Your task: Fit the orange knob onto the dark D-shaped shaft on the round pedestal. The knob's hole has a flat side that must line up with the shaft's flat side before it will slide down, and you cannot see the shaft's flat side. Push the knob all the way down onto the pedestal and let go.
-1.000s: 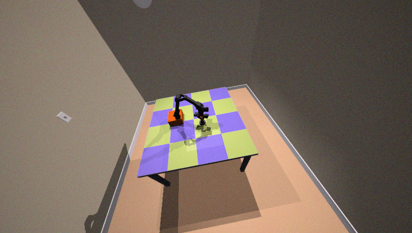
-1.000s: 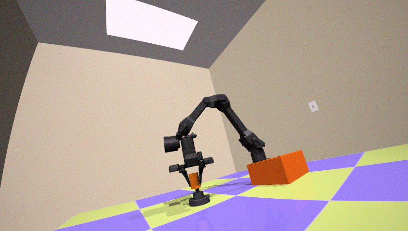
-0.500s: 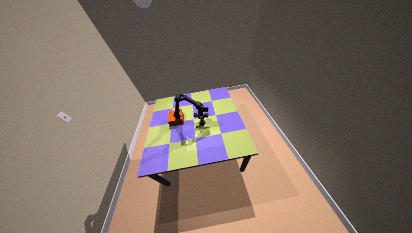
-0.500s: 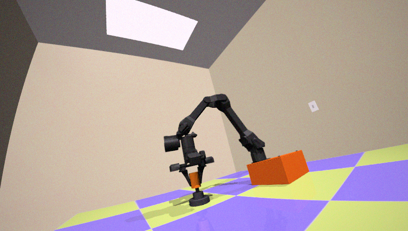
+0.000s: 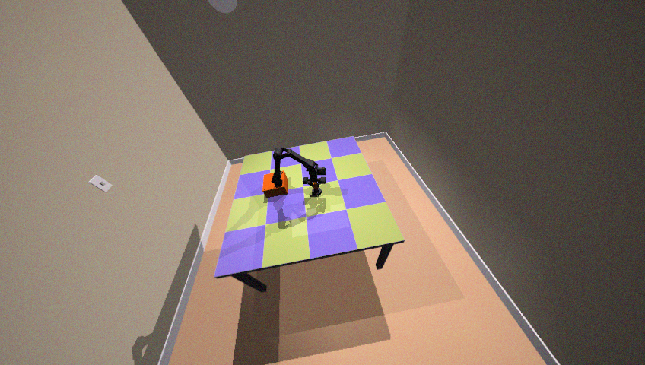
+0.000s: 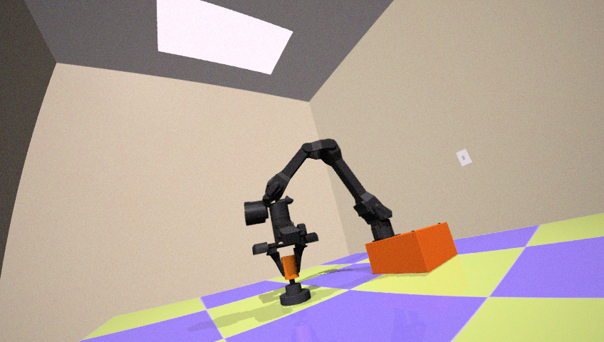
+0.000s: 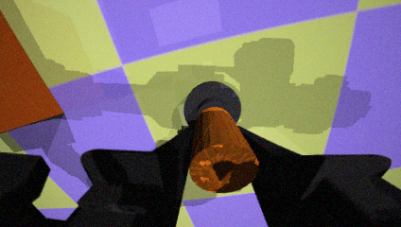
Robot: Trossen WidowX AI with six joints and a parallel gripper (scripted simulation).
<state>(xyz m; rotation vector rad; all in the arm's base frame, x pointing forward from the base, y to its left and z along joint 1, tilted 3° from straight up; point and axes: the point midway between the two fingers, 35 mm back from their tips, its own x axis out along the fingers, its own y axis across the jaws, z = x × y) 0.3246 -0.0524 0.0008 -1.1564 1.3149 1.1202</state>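
Right now my gripper tip is 2 cm below the orange knob. Round my gripper tip: pedestal 4 cm below.
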